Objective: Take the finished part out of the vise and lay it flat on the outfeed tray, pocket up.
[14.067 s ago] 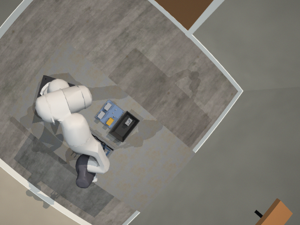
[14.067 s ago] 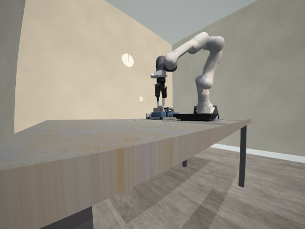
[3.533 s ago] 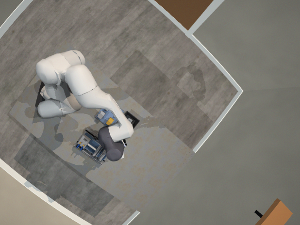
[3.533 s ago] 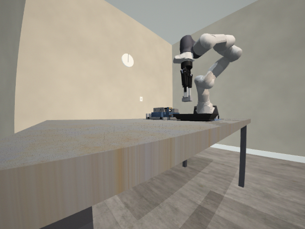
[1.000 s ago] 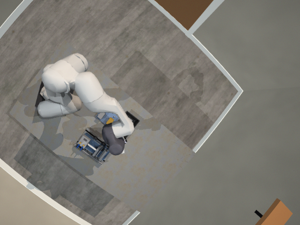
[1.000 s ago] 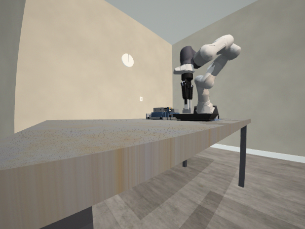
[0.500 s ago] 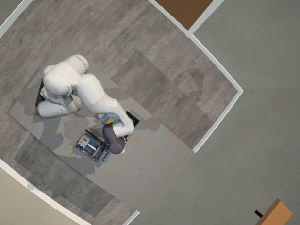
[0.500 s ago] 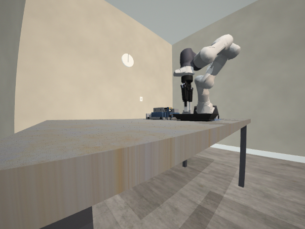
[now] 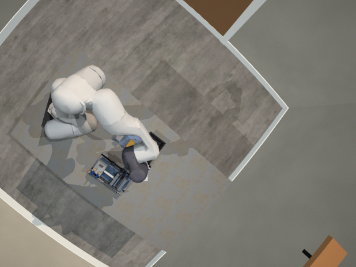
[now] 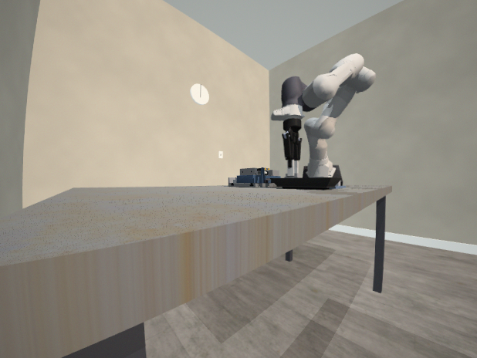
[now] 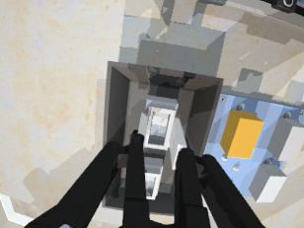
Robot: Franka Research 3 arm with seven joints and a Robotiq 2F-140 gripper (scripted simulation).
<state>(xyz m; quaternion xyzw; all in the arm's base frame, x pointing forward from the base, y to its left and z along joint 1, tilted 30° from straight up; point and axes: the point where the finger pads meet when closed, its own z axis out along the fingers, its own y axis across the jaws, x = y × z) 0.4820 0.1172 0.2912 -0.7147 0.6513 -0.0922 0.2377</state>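
The orange block is 12 cm behind my hand, 1 cm to the right of it and 6 cm below it. From my hand the other things lie so: blue vise: 6 cm behind, 26 cm to the right, 4 cm below; then blue fixture plate: 17 cm behind, 2 cm to the left, 8 cm below.
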